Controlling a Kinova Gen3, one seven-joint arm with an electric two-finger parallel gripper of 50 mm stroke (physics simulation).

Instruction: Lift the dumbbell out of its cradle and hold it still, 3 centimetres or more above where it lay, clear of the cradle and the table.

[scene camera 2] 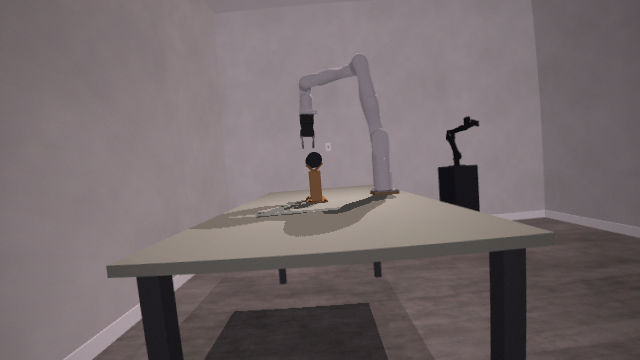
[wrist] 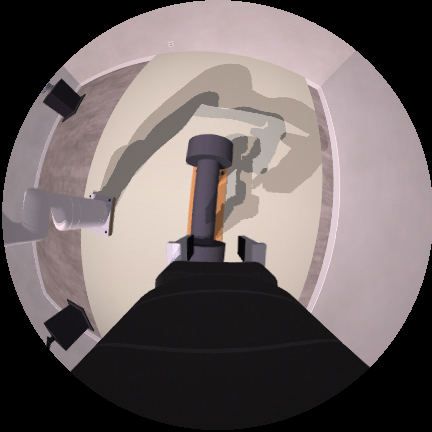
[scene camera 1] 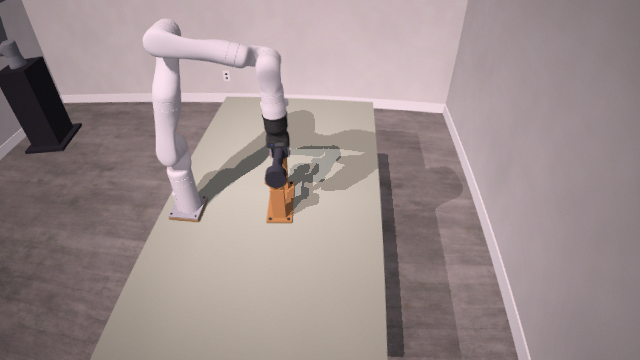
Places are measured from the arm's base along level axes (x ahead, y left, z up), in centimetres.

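Where they show: gripper, fingertip midpoint: [scene camera 2: 308, 148] [wrist: 215, 244] [scene camera 1: 280, 155]; arm's base, link origin: [scene camera 2: 382, 189] [wrist: 98, 213] [scene camera 1: 190, 205].
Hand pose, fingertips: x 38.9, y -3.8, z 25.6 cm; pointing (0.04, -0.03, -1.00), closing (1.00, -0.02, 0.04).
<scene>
Each offset is from my fingertips to the centre of the thing. Level surfaces: height alone.
The dark dumbbell @[dy +5.5, dx -1.4, dz -7.0 cm] [scene camera 1: 275, 177] [scene camera 2: 314, 160] [wrist: 206, 195] lies level in the orange cradle @[dy +5.5, dx -1.4, dz -18.2 cm] [scene camera 1: 277, 202] [scene camera 2: 315, 186] [wrist: 221, 187], a head at each end of its handle. My gripper [scene camera 1: 280, 154] [scene camera 2: 308, 146] [wrist: 215, 244] is open and empty and points down. In scene camera 2 its fingertips are above the dumbbell and a little left of the head's middle, with a gap between. In the wrist view the lower head shows beyond and between the fingers, closer to the left one, partly hidden by the gripper body. In scene camera 1 the gripper hides the dumbbell's far end.
The cradle stands on the pale table @[dz -27.8 cm] [scene camera 1: 240, 300] [scene camera 2: 425, 240] [wrist: 150, 260]. The arm's base plate [scene camera 1: 185, 216] [scene camera 2: 384, 191] [wrist: 106, 215] is left of the cradle in scene camera 1. A dark pedestal [scene camera 1: 30, 105] [scene camera 2: 458, 187] stands off the table. Arm shadows cross the table top.
</scene>
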